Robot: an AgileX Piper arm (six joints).
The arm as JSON. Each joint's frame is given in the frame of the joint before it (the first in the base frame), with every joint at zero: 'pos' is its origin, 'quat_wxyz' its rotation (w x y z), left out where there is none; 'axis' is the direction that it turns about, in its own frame. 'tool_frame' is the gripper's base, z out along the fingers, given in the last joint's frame.
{
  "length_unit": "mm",
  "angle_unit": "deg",
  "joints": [
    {
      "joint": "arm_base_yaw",
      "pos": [
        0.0,
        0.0,
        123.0
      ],
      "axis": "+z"
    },
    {
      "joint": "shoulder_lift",
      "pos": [
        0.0,
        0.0,
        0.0
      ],
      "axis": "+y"
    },
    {
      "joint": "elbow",
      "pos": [
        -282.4,
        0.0,
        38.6
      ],
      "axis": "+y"
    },
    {
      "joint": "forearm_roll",
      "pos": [
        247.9,
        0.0,
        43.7
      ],
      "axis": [
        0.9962,
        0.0,
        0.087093
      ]
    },
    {
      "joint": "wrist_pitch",
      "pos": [
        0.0,
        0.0,
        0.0
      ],
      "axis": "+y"
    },
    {
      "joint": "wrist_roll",
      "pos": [
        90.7,
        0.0,
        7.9
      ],
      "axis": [
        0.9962,
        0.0,
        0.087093
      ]
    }
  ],
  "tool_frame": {
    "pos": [
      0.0,
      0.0,
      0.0
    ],
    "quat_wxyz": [
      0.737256,
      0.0,
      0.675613,
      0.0
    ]
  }
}
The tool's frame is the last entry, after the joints.
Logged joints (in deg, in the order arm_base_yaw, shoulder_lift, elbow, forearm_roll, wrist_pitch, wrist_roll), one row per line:
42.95 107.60 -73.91 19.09 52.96 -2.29
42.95 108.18 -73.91 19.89 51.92 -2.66
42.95 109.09 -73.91 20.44 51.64 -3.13
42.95 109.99 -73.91 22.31 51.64 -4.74
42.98 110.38 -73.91 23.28 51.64 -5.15
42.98 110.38 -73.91 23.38 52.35 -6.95
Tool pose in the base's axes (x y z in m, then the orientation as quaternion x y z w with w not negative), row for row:
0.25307 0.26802 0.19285 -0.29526 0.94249 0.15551 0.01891
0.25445 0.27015 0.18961 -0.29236 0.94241 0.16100 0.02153
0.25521 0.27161 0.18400 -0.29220 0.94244 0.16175 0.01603
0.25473 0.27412 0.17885 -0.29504 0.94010 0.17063 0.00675
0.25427 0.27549 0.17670 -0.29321 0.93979 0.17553 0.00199
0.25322 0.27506 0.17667 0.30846 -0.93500 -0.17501 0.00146
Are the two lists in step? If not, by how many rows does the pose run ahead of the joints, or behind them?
They are in step.
